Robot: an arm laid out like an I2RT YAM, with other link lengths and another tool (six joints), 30 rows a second.
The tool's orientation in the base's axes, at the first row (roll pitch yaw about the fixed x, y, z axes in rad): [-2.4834, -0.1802, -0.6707]
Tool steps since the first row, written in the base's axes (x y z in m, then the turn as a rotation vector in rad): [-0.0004, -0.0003, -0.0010, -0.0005, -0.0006, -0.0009]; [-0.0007, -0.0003, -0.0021, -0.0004, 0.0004, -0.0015]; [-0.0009, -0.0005, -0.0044, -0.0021, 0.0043, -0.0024]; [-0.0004, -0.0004, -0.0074, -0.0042, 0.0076, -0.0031]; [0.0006, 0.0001, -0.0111, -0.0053, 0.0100, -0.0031]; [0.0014, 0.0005, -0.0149, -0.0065, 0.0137, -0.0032]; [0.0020, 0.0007, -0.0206, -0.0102, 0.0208, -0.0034]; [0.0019, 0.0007, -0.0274, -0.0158, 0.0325, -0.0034]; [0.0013, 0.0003, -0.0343, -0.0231, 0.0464, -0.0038]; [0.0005, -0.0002, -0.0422, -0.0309, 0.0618, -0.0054]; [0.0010, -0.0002, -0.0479, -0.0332, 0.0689, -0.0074]
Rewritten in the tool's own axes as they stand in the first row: [-0.0003, 0.0010, 0.0005, -0.0002, 0.0012, 0.0002]; [-0.0007, 0.0018, 0.0012, -0.0008, 0.0008, 0.0011]; [-0.0012, 0.0034, 0.0028, -0.0047, -0.0007, 0.0025]; [-0.0014, 0.0049, 0.0054, -0.0084, -0.0017, 0.0033]; [-0.0016, 0.0064, 0.0090, -0.0108, -0.0029, 0.0037]; [-0.0019, 0.0081, 0.0125, -0.0140, -0.0049, 0.0047]; [-0.0026, 0.0111, 0.0173, -0.0212, -0.0081, 0.0058]; [-0.0039, 0.0152, 0.0225, -0.0327, -0.0139, 0.0076]; [-0.0053, 0.0199, 0.0275, -0.0469, -0.0203, 0.0098]; [-0.0071, 0.0253, 0.0330, -0.0626, -0.0267, 0.0132]; [-0.0077, 0.0286, 0.0377, -0.0690, -0.0295, 0.0164]
